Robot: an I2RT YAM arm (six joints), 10 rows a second.
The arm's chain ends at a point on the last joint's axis. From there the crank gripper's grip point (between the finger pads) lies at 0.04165 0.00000 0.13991 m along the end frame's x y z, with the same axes.
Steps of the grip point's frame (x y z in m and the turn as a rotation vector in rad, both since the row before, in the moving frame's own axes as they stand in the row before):
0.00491, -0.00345, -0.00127, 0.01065, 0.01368, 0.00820
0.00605, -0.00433, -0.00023, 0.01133, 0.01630, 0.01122
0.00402, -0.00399, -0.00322, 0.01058, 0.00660, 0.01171
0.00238, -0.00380, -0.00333, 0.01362, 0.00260, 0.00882
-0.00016, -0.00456, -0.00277, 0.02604, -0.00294, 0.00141
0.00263, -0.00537, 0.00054, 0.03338, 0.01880, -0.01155
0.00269, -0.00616, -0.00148, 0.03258, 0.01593, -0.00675
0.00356, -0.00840, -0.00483, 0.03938, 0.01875, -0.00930
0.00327, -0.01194, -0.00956, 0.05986, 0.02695, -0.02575
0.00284, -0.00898, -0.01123, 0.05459, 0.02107, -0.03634
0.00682, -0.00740, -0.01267, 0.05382, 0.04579, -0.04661
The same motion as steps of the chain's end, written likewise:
0.00300, -0.00231, -0.00068, 0.01065, 0.01368, 0.00820
0.00377, -0.00323, 0.00047, 0.01133, 0.01630, 0.01122
0.00309, -0.00300, -0.00294, 0.01058, 0.00660, 0.01171
0.00201, -0.00226, -0.00321, 0.01362, 0.00260, 0.00882
0.00025, -0.00097, -0.00285, 0.02604, -0.00294, 0.00141
0.00004, -0.00022, 0.00143, 0.03338, 0.01880, -0.01155
0.00048, -0.00132, -0.00072, 0.03258, 0.01593, -0.00675
0.00097, -0.00251, -0.00391, 0.03938, 0.01875, -0.00930
-0.00036, -0.00249, -0.00811, 0.05986, 0.02695, -0.02575
0.00007, 0.00019, -0.01007, 0.05459, 0.02107, -0.03634
0.00069, 0.00216, -0.01036, 0.05382, 0.04579, -0.04661

